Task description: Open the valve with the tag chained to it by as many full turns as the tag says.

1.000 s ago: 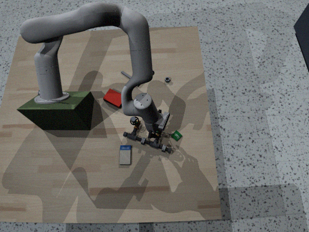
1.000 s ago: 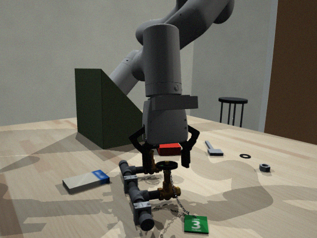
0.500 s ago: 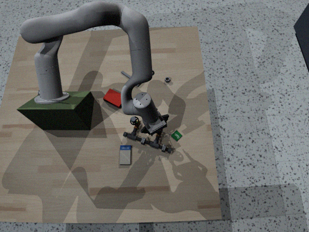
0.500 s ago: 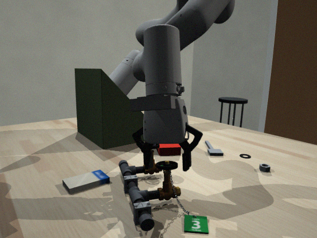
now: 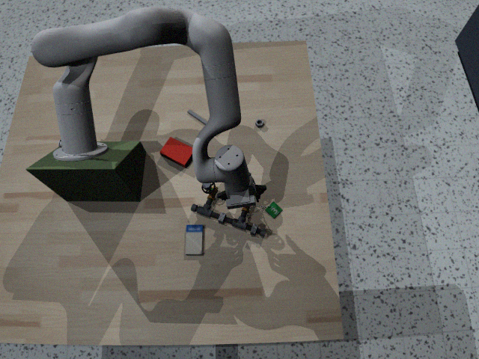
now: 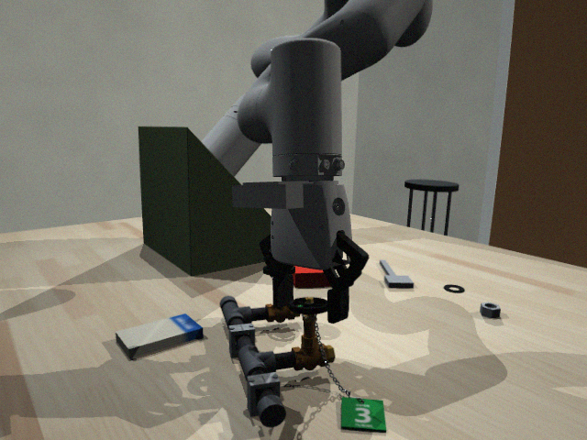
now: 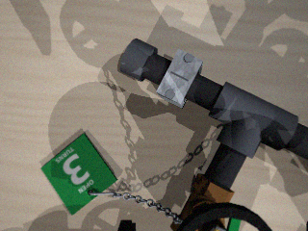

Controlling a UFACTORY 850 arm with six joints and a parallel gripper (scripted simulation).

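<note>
My hand is 100 mm short of the green tag and 90 mm above it. Round my hand: red block (280 mm behind, 220 mm to the left, 80 mm below); grey-and-blue block (180 mm behind, 130 mm to the right, 80 mm below); grey bar tool (370 mm to the left, 180 mm behind, 80 mm below).
</note>
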